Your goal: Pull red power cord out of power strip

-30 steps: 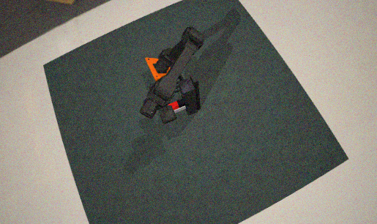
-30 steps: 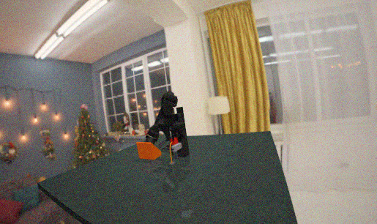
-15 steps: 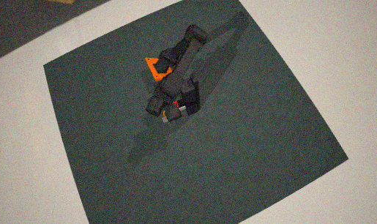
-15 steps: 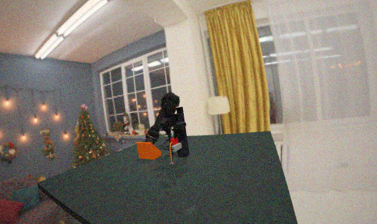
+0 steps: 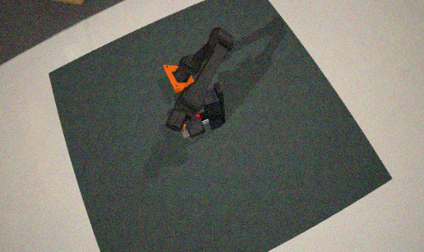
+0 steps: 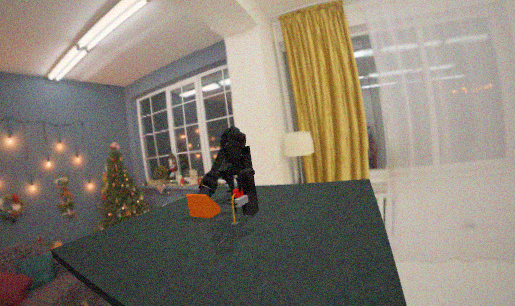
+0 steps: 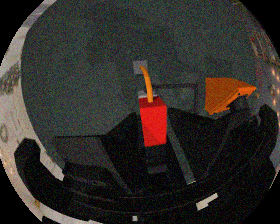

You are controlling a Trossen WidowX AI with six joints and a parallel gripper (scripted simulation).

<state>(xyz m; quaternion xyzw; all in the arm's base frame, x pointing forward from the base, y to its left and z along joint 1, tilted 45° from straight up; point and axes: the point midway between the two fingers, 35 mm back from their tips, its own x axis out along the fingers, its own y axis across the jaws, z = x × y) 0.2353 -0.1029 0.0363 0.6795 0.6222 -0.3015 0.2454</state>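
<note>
Now: the red plug 30 mm to the left of my gripper tip.
</note>
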